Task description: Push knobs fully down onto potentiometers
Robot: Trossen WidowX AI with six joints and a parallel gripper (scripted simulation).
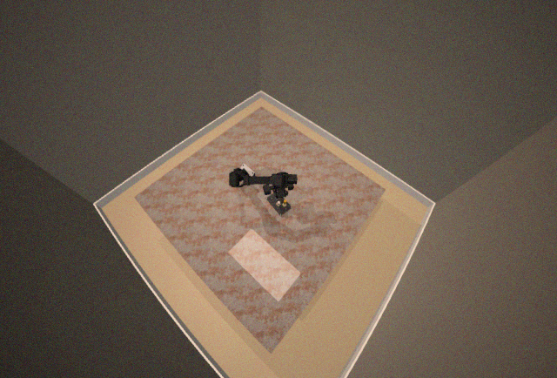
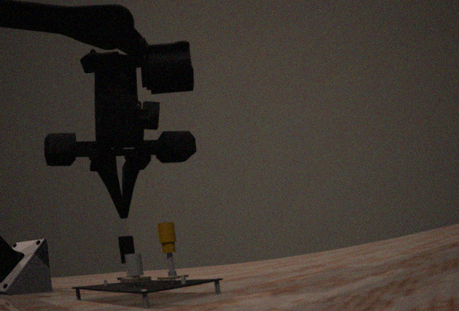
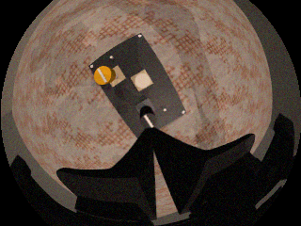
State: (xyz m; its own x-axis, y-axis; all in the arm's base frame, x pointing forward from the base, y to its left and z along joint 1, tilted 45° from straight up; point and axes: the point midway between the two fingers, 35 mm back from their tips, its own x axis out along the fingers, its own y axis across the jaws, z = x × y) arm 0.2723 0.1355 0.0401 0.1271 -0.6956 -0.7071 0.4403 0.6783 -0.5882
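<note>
The black knob lies 40 mm below my gripper tip. The rest, counted from my gripper tip: yellow knob 70 mm ahead, 30 mm below, 10 mm to the left.
</note>
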